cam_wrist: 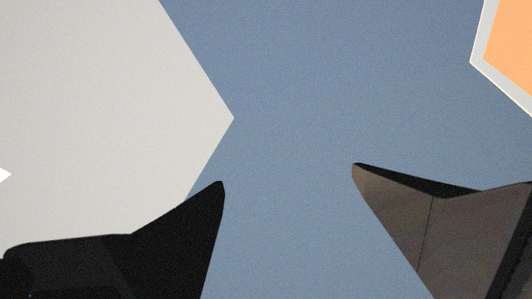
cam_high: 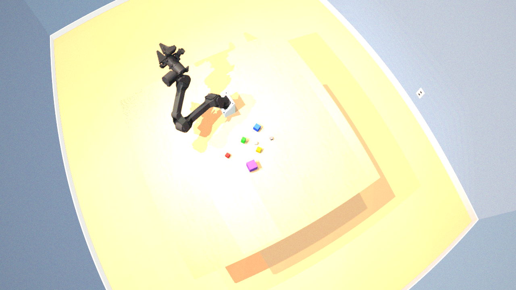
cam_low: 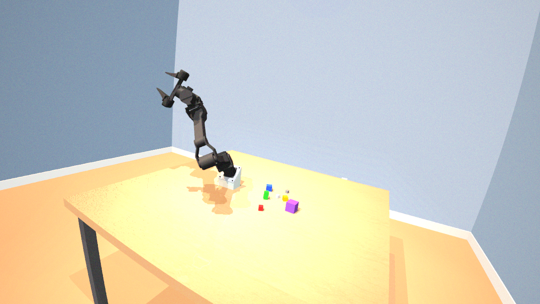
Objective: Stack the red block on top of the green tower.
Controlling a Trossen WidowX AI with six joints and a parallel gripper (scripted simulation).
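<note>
Now: gripper tip 540 mm short of the red block, 100 mm to the right of it and 530 mm above it. Round my gripper tip: blue block (490 mm ahead, 330 mm to the left, 520 mm below); then small white block (560 mm ahead, 270 mm to the left, 530 mm below); then yellow block (610 mm ahead, 260 mm to the left, 530 mm below).
</note>
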